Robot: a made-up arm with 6 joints.
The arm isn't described. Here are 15 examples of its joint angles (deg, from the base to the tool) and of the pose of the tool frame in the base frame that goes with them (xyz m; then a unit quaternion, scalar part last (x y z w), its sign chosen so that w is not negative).
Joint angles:
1: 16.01 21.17 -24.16 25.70 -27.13 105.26
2: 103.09 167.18 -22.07 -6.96 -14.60 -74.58
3: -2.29 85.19 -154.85 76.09 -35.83 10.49
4: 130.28 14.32 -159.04 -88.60 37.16 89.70
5: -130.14 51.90 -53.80 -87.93 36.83 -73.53
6: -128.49 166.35 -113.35 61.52 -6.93 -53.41
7: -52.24 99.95 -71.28 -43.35 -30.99 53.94
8: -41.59 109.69 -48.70 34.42 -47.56 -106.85
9: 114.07 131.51 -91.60 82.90 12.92 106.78
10: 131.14 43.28 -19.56 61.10 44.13 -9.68
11: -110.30 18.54 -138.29 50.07 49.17 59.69
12: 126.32 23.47 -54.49 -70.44 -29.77 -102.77
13: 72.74 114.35 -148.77 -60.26 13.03 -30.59
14: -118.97 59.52 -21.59 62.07 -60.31 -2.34
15: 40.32 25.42 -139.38 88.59 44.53 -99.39
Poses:
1: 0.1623 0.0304 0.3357 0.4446 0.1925 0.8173 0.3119
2: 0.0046 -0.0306 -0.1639 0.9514 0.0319 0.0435 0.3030
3: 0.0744 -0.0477 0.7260 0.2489 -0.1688 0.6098 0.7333
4: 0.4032 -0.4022 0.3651 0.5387 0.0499 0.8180 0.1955
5: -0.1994 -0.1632 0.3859 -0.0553 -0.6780 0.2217 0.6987
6: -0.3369 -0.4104 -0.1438 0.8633 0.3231 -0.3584 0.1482
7: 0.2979 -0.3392 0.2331 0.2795 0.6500 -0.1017 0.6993
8: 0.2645 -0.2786 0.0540 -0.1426 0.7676 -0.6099 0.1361
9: -0.2292 0.4702 0.0576 -0.5032 -0.7328 -0.1235 0.4410
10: -0.1699 0.1215 0.1743 0.6976 -0.5365 -0.3864 0.2760
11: 0.1885 0.3779 0.5221 0.0886 0.2918 -0.0997 0.9471
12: -0.0779 0.0439 0.4912 0.0041 -0.4214 -0.2574 0.8696
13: 0.1401 0.3987 0.5757 -0.4578 0.1560 -0.1792 0.8567
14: -0.1687 -0.1801 0.1843 0.6496 -0.2046 -0.6453 0.3460
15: -0.3465 -0.2216 0.5525 -0.2349 -0.3588 0.1373 0.8929
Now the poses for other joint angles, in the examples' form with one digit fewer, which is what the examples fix.
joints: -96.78 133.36 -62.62 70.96 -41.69 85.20
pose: -0.095 -0.376 -0.069 0.673 -0.585 -0.132 0.432
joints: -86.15 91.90 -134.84 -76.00 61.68 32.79
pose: -0.049 -0.275 0.615 0.587 0.225 -0.761 0.162
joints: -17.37 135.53 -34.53 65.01 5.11 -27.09
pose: 0.172 -0.047 -0.148 -0.464 -0.882 -0.027 0.077
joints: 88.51 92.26 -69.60 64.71 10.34 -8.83
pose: -0.002 0.427 0.244 -0.278 0.780 0.550 0.108
